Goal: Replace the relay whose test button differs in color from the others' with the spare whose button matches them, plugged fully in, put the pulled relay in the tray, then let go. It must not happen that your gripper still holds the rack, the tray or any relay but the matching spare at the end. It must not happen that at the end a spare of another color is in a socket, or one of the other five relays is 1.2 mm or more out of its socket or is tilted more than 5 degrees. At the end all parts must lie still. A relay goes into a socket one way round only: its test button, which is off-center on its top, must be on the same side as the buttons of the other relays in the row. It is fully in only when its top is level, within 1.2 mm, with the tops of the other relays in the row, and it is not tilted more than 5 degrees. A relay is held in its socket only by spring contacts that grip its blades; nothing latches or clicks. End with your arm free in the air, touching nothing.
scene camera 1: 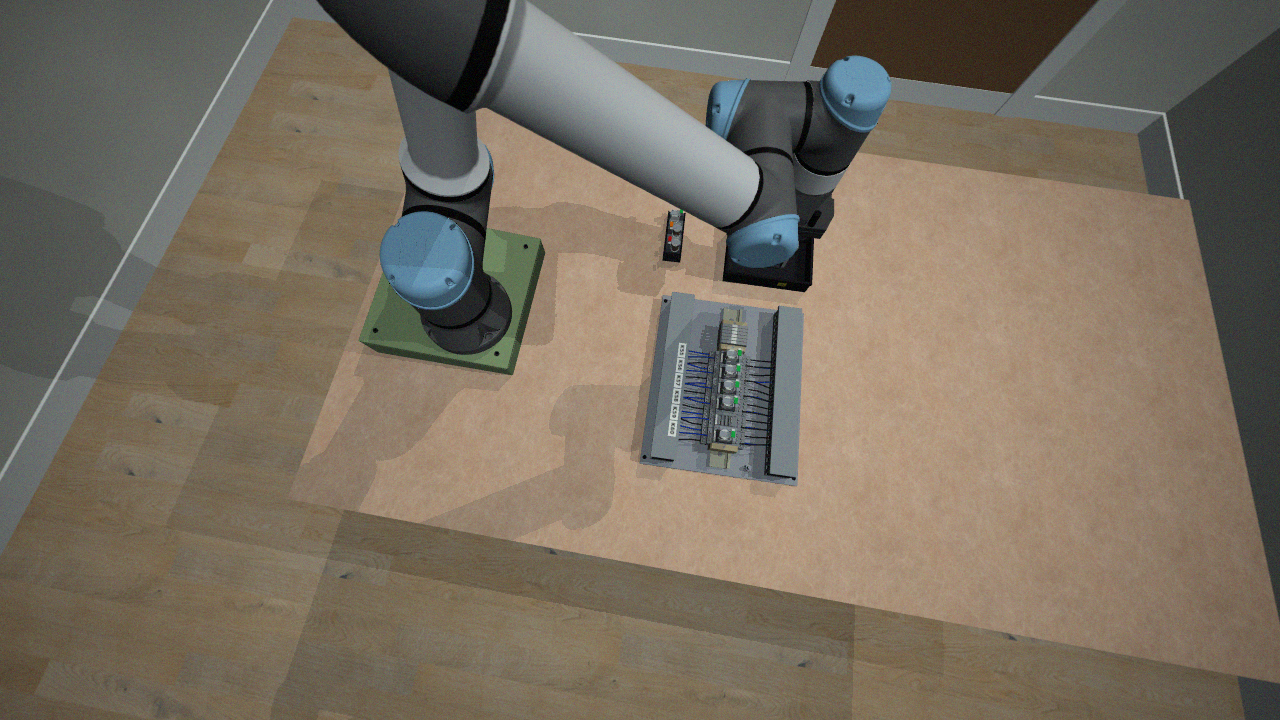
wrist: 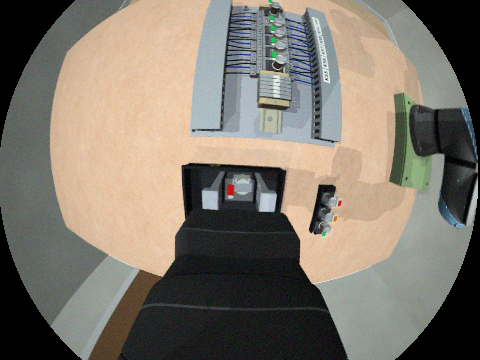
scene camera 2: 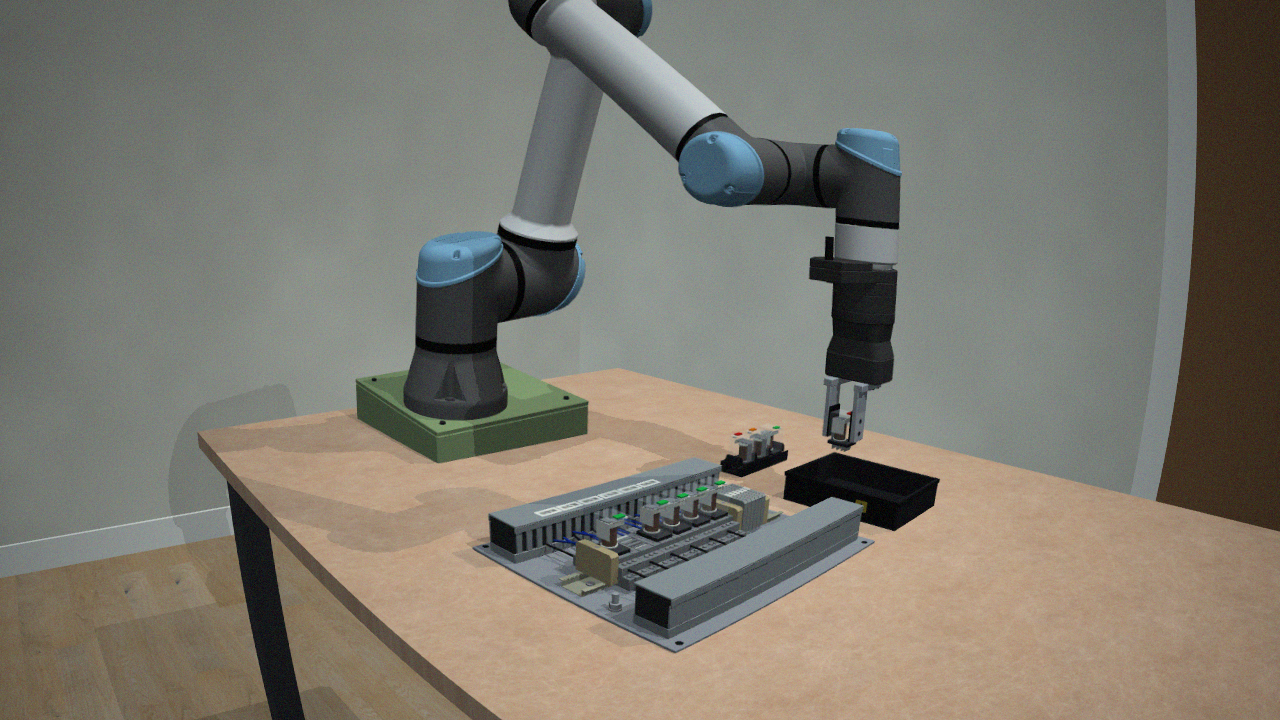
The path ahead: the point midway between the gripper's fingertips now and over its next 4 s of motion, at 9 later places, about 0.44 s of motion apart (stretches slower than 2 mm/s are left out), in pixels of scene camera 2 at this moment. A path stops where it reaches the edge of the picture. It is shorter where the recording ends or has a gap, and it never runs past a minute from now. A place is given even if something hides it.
The gripper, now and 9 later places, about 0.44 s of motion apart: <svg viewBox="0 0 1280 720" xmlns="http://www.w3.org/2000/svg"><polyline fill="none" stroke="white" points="842,437 866,435 875,435 876,435 873,436 871,436 868,455 865,476 862,489 863,484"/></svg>
